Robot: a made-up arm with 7 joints. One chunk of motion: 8 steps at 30 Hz.
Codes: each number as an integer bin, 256 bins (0 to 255) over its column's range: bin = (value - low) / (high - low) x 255, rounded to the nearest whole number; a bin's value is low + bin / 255 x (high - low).
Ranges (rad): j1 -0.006..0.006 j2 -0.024..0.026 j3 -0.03..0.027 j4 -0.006..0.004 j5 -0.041..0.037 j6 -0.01..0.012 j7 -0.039..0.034
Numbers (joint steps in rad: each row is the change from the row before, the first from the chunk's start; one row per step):
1: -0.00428 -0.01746 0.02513 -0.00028 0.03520 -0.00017 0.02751
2: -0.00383 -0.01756 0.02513 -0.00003 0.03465 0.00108 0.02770
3: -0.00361 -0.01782 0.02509 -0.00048 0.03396 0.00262 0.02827
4: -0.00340 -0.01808 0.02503 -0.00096 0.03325 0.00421 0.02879
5: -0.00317 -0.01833 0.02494 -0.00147 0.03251 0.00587 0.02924
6: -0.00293 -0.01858 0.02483 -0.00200 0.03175 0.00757 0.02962
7: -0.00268 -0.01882 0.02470 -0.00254 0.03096 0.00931 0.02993
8: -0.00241 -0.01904 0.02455 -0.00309 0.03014 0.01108 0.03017
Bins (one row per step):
1: 37 33 247 146 249 114 232
2: 46 33 247 152 247 128 233
3: 51 32 246 141 245 146 235
4: 55 30 246 129 243 165 237
5: 60 29 246 116 240 184 238
6: 65 28 245 102 238 204 240
7: 71 26 245 88 235 224 241
8: 76 25 244 74 233 244 242

